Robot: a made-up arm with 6 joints. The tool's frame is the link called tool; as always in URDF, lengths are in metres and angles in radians.
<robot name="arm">
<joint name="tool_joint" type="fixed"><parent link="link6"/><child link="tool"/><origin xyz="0 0 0" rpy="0 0 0"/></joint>
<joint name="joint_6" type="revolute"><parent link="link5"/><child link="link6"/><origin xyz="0.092 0.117 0" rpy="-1.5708 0 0"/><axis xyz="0 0 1"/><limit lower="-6.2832" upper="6.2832"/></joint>
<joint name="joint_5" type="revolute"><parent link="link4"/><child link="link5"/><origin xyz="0 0 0" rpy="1.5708 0 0"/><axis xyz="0 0 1"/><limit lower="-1.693" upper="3.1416"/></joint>
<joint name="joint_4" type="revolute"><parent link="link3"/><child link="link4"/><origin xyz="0.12 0.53 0" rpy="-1.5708 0 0"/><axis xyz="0 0 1"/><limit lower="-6.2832" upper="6.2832"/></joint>
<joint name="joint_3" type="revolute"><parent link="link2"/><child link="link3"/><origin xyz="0.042 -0.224 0" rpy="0 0 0"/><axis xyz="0 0 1"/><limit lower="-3.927" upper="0.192"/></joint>
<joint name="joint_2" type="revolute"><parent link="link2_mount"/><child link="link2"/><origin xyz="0 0 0" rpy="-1.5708 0 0"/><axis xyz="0 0 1"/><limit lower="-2.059" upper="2.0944"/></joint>
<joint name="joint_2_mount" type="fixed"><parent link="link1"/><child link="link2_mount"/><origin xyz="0 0 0" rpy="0 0 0"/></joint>
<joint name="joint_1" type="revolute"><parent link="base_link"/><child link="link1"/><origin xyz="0 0 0.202" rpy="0 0 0"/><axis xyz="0 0 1"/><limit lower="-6.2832" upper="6.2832"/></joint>
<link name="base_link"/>
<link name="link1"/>
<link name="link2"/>
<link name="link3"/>
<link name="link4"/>
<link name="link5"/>
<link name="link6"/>
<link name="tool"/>
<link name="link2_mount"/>
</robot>
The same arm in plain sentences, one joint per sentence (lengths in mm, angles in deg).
The arm has six revolute joints in a row. What follows holds with every joint at zero, and every direction is one of the base frame's.
Joint 1 sits 202 mm along +z from the base frame's origin and turns about +z, from -360 to 360 deg.
Joint 2 sits at the same point as joint 1 and turns about +y, from -117.97 to 120 deg.
Joint 3 sits 42 mm along +x and 224 mm along +z from joint 2 and turns about +y, from -225 to 11 deg.
Joint 4 sits 120 mm along +x and 530 mm along -z from joint 3 and turns about -z, from -360 to 360 deg.
Joint 5 sits at the same point as joint 4 and turns about +y, from -97 to 180 deg.
Joint 6 sits 92 mm along +x and 117 mm along -z from joint 5 and turns about -z, from -360 to 360 deg.
The tool frame, which is the frame that the pose is given for, sits at the same point as joint 6; its axes are the base frame's turned by roll 180, pitch 0 and yaw 0 deg (as in URDF: about the fixed x, then y, then z).

